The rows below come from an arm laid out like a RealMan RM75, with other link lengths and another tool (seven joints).
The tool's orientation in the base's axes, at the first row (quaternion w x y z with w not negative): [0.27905, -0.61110, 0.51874, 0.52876]
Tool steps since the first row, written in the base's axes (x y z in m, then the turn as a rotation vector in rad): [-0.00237, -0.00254, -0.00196, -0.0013, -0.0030, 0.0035]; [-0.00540, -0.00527, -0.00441, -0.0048, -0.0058, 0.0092]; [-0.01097, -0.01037, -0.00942, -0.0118, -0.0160, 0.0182]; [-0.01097, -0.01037, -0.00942, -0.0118, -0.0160, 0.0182]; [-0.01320, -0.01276, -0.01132, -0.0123, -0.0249, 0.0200]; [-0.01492, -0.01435, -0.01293, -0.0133, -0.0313, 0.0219]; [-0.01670, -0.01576, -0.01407, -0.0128, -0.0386, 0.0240]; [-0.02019, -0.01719, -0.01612, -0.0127, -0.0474, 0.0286]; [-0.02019, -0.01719, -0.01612, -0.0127, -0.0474, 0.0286]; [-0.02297, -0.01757, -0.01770, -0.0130, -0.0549, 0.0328]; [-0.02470, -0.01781, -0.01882, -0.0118, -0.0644, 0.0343]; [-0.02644, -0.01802, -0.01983, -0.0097, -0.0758, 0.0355]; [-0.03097, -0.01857, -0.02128, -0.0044, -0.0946, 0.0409]
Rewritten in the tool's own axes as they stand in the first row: [0.00293, 0.00257, -0.00086, -0.0021, 0.0029, -0.0032]; [0.00644, 0.00572, -0.00150, -0.0062, 0.0081, -0.0061]; [0.01340, 0.01141, -0.00263, -0.0105, 0.0196, -0.0152]; [0.01340, 0.01141, -0.00263, -0.0105, 0.0196, -0.0152]; [0.01620, 0.01382, -0.00342, -0.0091, 0.0232, -0.0235]; [0.01842, 0.01557, -0.00376, -0.0086, 0.0265, -0.0293]; [0.02013, 0.01742, -0.00405, -0.0081, 0.0287, -0.0366]; [0.02288, 0.02067, -0.00349, -0.0095, 0.0322, -0.0458]; [0.02288, 0.02067, -0.00349, -0.0095, 0.0322, -0.0458]; [0.02475, 0.02305, -0.00239, -0.0108, 0.0357, -0.0536]; [0.02605, 0.02449, -0.00167, -0.0091, 0.0378, -0.0629]; [0.02724, 0.02597, -0.00095, -0.0066, 0.0396, -0.0741]; [0.02922, 0.03004, 0.00059, -0.0058, 0.0415, -0.0943]
